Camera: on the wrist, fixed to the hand. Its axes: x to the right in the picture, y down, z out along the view.
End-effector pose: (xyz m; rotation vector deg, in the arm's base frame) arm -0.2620 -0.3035 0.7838 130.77 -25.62 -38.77
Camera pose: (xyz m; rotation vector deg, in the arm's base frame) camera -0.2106 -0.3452 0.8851 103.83 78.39 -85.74
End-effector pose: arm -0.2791 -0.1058 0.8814 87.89 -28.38 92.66
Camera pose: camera -0.3939 -0.0988 0.9191 67.31 15.09 9.42
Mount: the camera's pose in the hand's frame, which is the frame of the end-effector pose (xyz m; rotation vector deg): 0.0273 0.0947 -0.0702 -22.56 -12.08 -86.79
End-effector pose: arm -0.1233 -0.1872 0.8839 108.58 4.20 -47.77
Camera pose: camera -0.0286 -0.1830 0.9590 63.50 88.28 -102.18
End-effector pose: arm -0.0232 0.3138 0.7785 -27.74 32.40 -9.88
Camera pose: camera -0.0367 0.3613 0.6680 -70.50 -5.31 -83.02
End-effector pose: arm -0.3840 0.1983 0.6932 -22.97 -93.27 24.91
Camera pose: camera -0.3164 0.2970 0.6753 37.19 -100.25 -58.06
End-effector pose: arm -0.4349 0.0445 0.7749 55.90 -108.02 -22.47
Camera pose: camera -0.4252 0.0925 0.8856 111.88 -45.48 -96.35
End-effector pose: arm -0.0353 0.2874 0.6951 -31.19 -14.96 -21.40
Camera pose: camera 0.0382 0.3164 0.6035 -39.75 -45.93 -107.07
